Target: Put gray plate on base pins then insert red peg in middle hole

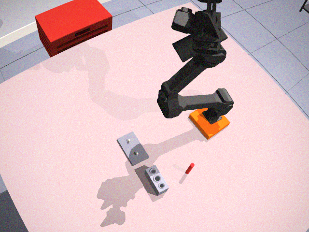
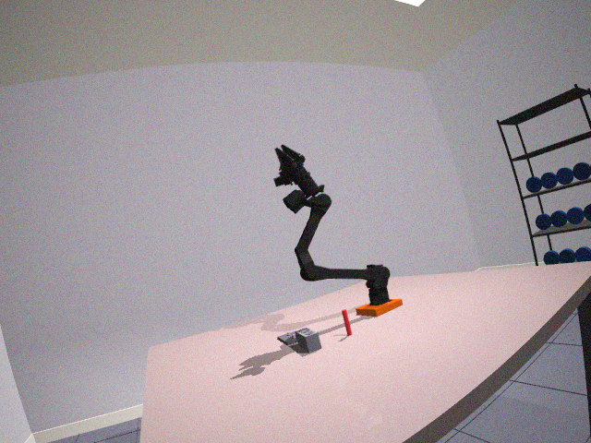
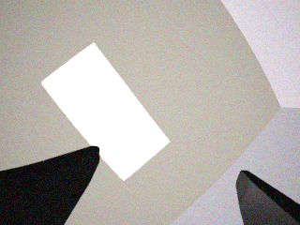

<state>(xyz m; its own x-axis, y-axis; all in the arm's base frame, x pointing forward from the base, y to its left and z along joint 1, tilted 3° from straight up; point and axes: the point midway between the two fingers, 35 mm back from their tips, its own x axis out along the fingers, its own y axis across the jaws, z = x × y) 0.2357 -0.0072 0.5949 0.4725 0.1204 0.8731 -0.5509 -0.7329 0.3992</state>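
Now: gripper tip 620 mm above the gray plate, 150 mm to the right of it and 120 mm short of it. Also, from my gripper tip: red peg (620 mm below, 170 mm to the left, 10 mm behind).
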